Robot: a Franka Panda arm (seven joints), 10 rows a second.
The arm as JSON. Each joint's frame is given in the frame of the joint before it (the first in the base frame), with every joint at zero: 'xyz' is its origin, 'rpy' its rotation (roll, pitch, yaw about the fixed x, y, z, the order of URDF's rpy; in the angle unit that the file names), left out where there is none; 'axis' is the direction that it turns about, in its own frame. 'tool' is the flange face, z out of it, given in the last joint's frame.
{
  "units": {
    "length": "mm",
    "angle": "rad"
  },
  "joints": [
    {
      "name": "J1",
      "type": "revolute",
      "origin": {
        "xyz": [
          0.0,
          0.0,
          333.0
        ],
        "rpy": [
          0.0,
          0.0,
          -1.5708
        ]
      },
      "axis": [
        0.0,
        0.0,
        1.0
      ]
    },
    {
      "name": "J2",
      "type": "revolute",
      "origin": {
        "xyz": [
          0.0,
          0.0,
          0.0
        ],
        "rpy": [
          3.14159,
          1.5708,
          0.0
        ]
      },
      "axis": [
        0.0,
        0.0,
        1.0
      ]
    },
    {
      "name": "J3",
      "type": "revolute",
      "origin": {
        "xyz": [
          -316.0,
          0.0,
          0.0
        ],
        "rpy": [
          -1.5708,
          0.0,
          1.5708
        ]
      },
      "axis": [
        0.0,
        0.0,
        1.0
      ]
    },
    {
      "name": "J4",
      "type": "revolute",
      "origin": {
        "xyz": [
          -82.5,
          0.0,
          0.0
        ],
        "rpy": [
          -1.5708,
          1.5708,
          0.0
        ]
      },
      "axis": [
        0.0,
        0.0,
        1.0
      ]
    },
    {
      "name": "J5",
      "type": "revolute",
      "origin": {
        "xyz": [
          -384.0,
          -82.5,
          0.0
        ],
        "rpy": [
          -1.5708,
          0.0,
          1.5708
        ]
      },
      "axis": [
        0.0,
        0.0,
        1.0
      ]
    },
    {
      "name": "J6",
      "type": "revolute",
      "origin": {
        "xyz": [
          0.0,
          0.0,
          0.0
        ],
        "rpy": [
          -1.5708,
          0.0,
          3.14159
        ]
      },
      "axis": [
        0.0,
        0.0,
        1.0
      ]
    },
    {
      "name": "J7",
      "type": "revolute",
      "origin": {
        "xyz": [
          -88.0,
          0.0,
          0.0
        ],
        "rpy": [
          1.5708,
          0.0,
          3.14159
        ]
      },
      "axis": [
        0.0,
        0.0,
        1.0
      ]
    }
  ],
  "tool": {
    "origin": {
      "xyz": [
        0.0,
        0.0,
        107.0
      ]
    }
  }
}
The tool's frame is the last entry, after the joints.
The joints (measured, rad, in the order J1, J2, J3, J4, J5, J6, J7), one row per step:
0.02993 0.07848 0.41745 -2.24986 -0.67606 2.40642 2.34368
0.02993 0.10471 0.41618 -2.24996 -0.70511 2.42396 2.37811
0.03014 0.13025 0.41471 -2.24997 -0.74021 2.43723 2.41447
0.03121 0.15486 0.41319 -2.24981 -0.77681 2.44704 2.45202
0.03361 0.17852 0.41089 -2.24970 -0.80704 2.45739 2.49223
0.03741 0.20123 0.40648 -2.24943 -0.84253 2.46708 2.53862
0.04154 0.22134 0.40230 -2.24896 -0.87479 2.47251 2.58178
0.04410 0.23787 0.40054 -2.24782 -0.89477 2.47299 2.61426
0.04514 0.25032 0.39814 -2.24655 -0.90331 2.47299 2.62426
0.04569 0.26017 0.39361 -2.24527 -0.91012 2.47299 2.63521
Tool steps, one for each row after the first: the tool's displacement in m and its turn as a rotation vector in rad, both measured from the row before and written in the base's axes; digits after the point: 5 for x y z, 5 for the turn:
0.00105 0.00123 -0.01167 0.00492 -0.00190 -0.00468
0.00057 0.00081 -0.01168 -0.00057 -0.00259 -0.00349
-0.00002 0.00088 -0.01147 -0.00281 -0.00256 -0.00355
-0.00046 0.00124 -0.01106 0.00289 -0.00210 -0.00928
-0.00056 0.00086 -0.01071 0.00174 -0.00613 -0.01141
-0.00085 0.00066 -0.00967 -0.00022 -0.00514 -0.01174
-0.00086 0.00056 -0.00785 0.00000 -0.00050 -0.01270
-0.00012 -0.00055 -0.00583 -0.00179 0.00559 -0.00370
0.00061 -0.00183 -0.00466 -0.00102 0.00322 -0.00843

